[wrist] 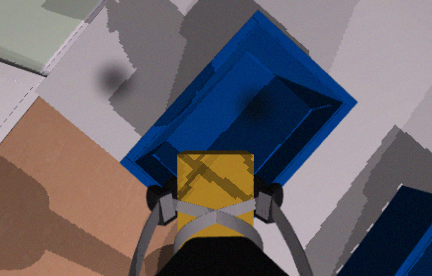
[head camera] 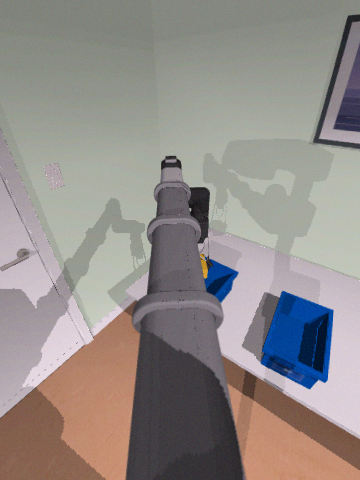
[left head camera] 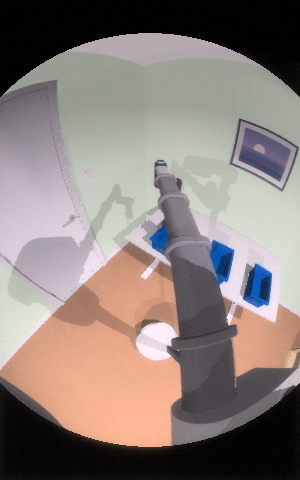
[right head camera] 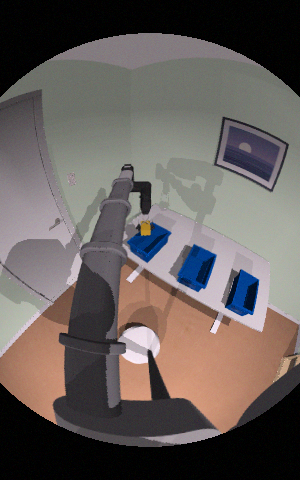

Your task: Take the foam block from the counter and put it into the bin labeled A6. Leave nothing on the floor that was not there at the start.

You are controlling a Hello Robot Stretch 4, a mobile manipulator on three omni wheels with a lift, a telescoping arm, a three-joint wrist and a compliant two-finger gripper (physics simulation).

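Seen in the pictures: gripper, fingertip midpoint: (wrist: pixel 214 190); robot's base, link origin: (left head camera: pixel 156 339) (right head camera: pixel 139 343).
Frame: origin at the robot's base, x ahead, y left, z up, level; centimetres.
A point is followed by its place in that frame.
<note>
The yellow foam block (head camera: pixel 204 266) @(x 68.8, y -10.8, z 98.5 cm) (right head camera: pixel 145 229) @(x 67.5, y -8.9, z 98.3 cm) (wrist: pixel 215 172) @(x 74.6, y -8.6, z 98.5 cm) is between the two fingertips of my gripper (right head camera: pixel 145 226) @(x 72.2, y -8.6, z 93.7 cm) (wrist: pixel 214 190) @(x 72.2, y -8.6, z 93.7 cm), which is shut on it. The block is above the near-left end of the leftmost blue bin (head camera: pixel 222 281) @(x 85.8, y -23.7, z 72.0 cm) (left head camera: pixel 160 241) @(x 78.9, y -4.8, z 69.6 cm) (right head camera: pixel 146 250) @(x 73.4, y -9.9, z 69.6 cm) (wrist: pixel 300 64) @(x 88.1, y -21.2, z 80.9 cm), overlapping its rim in the wrist view. The height between block and bin is hard to tell. The bin stands on the white counter (head camera: pixel 240 320) @(x 64.6, y -27.6, z 69.3 cm) (right head camera: pixel 222 265) @(x 54.9, y -72.9, z 69.3 cm) (wrist: pixel 320 165) @(x 71.9, y -29.4, z 69.3 cm). The arm hides part of the block in the head view and all of it in the left head view. I cannot read any bin label.
A middle blue bin (head camera: pixel 295 340) @(x 53.5, y -47.3, z 69.6 cm) (left head camera: pixel 221 262) @(x 54.5, y -53.6, z 69.6 cm) (right head camera: pixel 194 272) @(x 51.1, y -45.2, z 69.6 cm) (wrist: pixel 400 227) @(x 61.8, y -41.5, z 75.2 cm) and a right blue bin (left head camera: pixel 257 287) @(x 25.7, y -83.0, z 69.6 cm) (right head camera: pixel 241 297) @(x 23.9, y -80.6, z 69.6 cm) stand on the counter. A white disc (left head camera: pixel 156 342) @(x -1.5, y 0.8, z 18.7 cm) (right head camera: pixel 140 345) @(x -0.9, y -2.1, z 18.7 cm) is on the floor. A wall stands behind the counter; a door (left head camera: pixel 35 175) @(x 82.1, y 82.5, z 138.3 cm) is at left.
</note>
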